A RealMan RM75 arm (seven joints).
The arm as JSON. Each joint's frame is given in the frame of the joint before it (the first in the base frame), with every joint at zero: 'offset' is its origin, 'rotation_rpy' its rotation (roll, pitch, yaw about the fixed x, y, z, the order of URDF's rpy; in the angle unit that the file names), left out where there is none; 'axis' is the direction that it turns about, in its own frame. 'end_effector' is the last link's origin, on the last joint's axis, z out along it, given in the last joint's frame.
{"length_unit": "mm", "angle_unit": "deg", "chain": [
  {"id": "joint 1", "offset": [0.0, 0.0, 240.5], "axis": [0.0, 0.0, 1.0]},
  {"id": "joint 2", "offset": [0.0, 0.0, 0.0], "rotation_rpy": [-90.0, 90.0, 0.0], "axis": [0.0, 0.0, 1.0]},
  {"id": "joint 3", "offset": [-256.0, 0.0, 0.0], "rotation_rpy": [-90.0, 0.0, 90.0], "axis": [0.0, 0.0, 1.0]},
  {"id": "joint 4", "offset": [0.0, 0.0, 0.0], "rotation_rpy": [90.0, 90.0, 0.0], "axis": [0.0, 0.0, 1.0]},
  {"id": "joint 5", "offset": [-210.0, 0.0, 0.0], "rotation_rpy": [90.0, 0.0, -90.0], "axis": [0.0, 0.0, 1.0]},
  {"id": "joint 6", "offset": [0.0, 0.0, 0.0], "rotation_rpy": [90.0, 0.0, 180.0], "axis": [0.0, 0.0, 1.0]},
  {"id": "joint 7", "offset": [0.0, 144.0, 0.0], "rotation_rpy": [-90.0, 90.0, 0.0], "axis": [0.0, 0.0, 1.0]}
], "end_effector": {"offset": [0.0, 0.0, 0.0], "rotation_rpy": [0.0, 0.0, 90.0]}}
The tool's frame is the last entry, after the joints.
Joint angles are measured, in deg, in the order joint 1, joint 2, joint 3, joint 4, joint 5, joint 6, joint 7. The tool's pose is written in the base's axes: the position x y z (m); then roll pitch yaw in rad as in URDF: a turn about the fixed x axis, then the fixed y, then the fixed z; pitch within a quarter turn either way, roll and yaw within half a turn. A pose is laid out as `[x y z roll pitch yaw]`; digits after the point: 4 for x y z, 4 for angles.
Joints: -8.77, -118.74, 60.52, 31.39, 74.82, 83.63, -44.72
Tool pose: [-0.3197 0.2500 -0.0068 -2.4587 -0.7032 0.0403]
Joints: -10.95, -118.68, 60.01, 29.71, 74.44, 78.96, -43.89
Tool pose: [-0.3243 0.2650 -0.0098 -2.4263 -0.6656 0.0662]
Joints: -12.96, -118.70, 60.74, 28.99, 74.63, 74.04, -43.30
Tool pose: [-0.3262 0.2790 -0.0153 -2.4167 -0.6115 0.0901]
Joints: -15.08, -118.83, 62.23, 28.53, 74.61, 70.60, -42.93
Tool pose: [-0.3217 0.2917 -0.0222 -2.4238 -0.5717 0.0937]
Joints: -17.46, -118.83, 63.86, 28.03, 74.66, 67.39, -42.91
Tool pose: [-0.3156 0.3050 -0.0286 -2.4357 -0.5329 0.0939]
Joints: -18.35, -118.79, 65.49, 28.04, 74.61, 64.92, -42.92
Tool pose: [-0.3144 0.3107 -0.0330 -2.4432 -0.4989 0.1008]
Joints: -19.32, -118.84, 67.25, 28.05, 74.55, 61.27, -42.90
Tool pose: [-0.3148 0.3176 -0.0380 -2.4422 -0.4531 0.1151]
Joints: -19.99, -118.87, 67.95, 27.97, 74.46, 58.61, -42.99
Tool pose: [-0.3163 0.3229 -0.0398 -2.4322 -0.4253 0.1292]
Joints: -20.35, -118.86, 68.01, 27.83, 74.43, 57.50, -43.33
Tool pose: [-0.3171 0.3255 -0.0399 -2.4271 -0.4186 0.1404]
